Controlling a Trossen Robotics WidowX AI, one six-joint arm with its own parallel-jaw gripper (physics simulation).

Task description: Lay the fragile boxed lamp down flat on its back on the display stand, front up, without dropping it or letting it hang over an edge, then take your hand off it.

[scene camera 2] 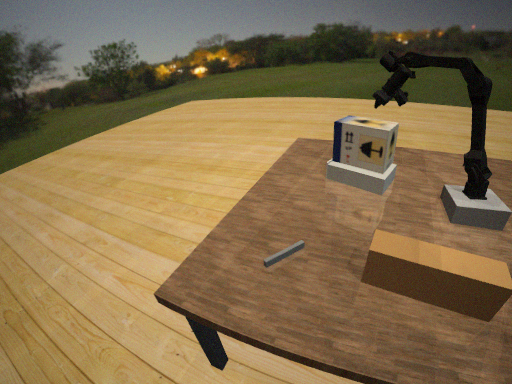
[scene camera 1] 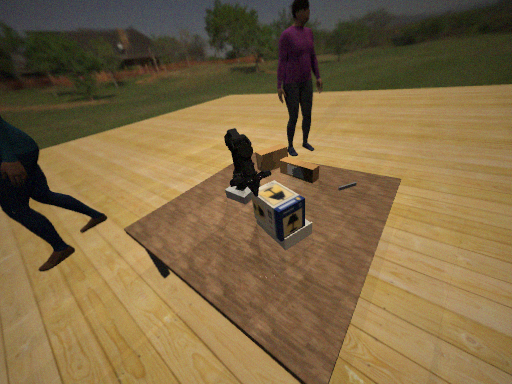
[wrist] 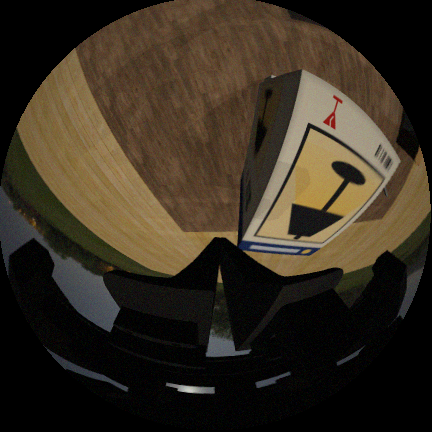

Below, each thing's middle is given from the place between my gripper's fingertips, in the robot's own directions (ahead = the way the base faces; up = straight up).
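Boxed lamp [scene camera 2: 366, 143]: 13 cm below my hand, 10 cm to the left, 5 cm ahead. Display stand [scene camera 2: 377, 183]: 25 cm below my hand, 13 cm to the left, 5 cm ahead.
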